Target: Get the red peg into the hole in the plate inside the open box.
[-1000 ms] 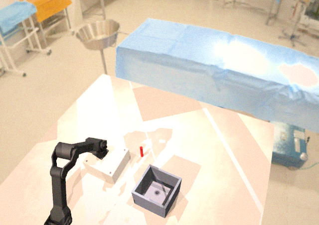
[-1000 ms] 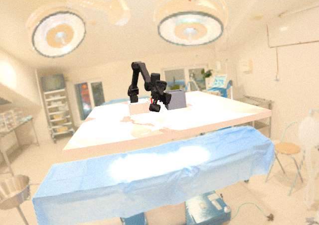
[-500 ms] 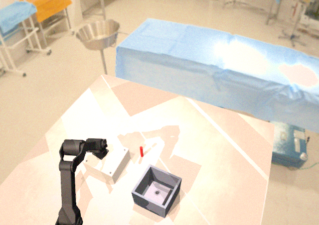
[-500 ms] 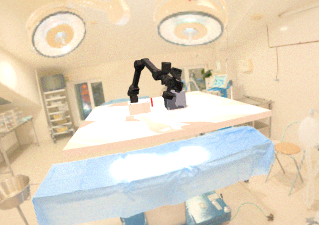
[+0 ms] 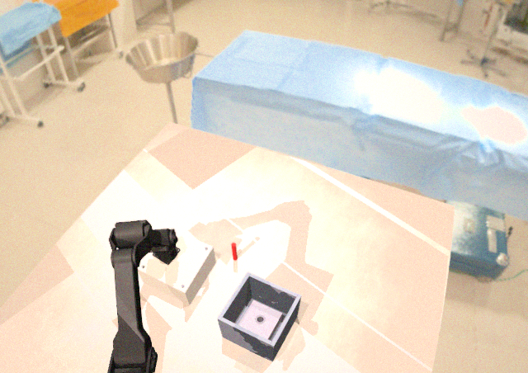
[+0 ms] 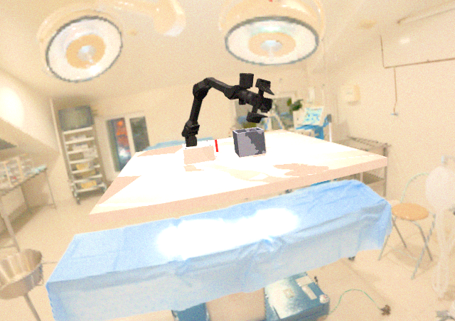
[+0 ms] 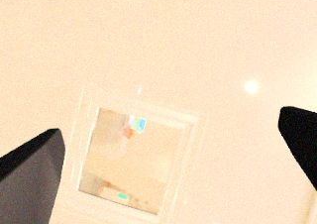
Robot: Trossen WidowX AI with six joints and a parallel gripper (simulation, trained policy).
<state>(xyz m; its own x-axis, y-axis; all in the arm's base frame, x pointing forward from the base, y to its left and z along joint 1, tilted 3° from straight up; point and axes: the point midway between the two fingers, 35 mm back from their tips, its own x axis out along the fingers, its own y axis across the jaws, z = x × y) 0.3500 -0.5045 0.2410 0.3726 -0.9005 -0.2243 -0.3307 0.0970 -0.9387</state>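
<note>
My gripper tip is now 210 mm past the red peg, 680 mm to the right of it and 250 mm above it. From my gripper tip the other things lie so: plate 20 mm behind, 520 mm to the left, 250 mm below.
</note>
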